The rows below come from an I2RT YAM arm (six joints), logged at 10 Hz.
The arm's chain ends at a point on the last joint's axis. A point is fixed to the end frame.
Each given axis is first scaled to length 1.
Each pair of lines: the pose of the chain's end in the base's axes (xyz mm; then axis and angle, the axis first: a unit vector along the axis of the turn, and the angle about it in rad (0 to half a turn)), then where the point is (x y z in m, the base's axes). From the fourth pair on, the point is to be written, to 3 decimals.
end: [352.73 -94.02 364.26 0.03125 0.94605 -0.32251 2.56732]
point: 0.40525 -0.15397 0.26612
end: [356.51 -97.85 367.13 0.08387 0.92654 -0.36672 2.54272]
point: 0.40781 -0.16917 0.27622
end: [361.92 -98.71 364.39 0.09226 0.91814 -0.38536 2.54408]
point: 0.41183 -0.17427 0.27617
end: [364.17 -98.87 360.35 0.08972 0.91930 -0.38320 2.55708]
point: 0.413 -0.174 0.271
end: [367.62 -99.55 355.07 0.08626 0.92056 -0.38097 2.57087]
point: 0.415 -0.174 0.265
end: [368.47 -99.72 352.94 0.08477 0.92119 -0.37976 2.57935]
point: 0.415 -0.174 0.262
